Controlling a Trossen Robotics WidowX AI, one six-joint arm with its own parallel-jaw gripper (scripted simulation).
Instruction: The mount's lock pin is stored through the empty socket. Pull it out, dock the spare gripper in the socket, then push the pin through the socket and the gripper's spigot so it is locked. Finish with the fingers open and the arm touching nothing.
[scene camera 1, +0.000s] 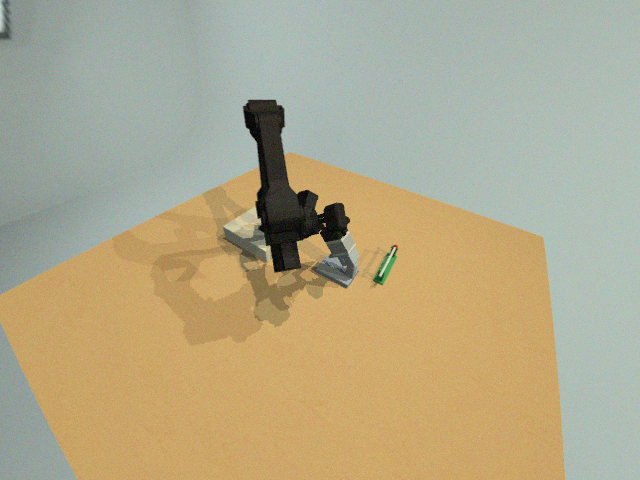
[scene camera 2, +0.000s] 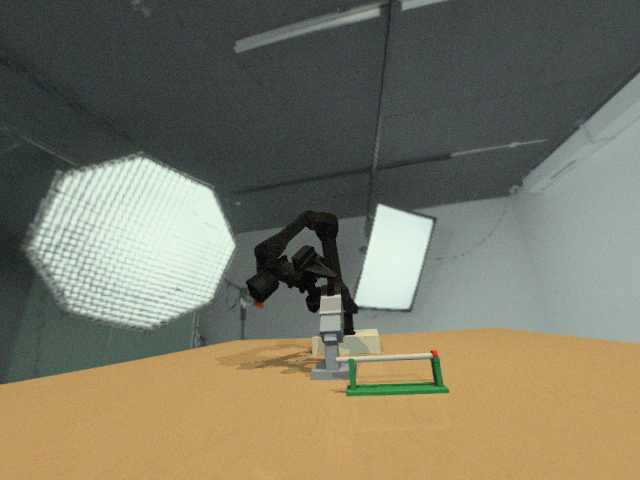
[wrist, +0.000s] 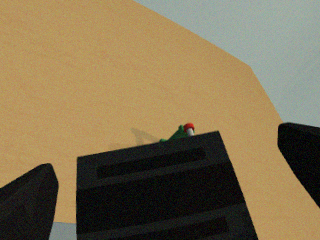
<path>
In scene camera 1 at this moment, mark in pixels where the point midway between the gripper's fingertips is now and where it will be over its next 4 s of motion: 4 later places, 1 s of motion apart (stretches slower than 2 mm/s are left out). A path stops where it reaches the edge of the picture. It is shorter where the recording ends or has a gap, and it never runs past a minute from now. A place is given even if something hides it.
My gripper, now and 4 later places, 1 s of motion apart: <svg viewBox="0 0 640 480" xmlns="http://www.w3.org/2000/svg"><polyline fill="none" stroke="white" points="336,223 334,208 345,193 384,222 390,252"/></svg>
</path>
